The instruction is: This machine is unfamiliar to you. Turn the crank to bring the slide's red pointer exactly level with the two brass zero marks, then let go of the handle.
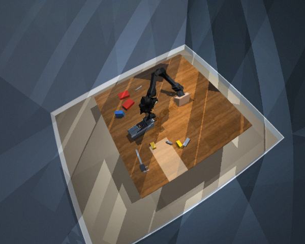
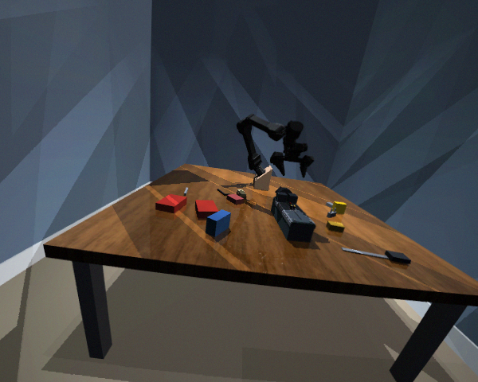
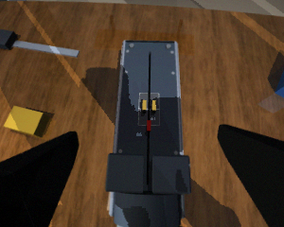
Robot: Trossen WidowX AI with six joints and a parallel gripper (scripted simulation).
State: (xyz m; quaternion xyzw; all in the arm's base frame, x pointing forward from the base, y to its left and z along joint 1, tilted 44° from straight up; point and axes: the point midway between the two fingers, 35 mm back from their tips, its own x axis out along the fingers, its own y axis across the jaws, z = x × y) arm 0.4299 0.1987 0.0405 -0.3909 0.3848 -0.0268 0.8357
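My gripper tip is now 11 cm above the red pointer and 4 cm short of it. Also, from my gripper tip: pink block: 24 cm to the right, 19 cm below, 11 cm behind; then ochre block: 22 cm to the left, 18 cm below, 2 cm ahead; then brown crank handle: 12 cm below, 12 cm behind.
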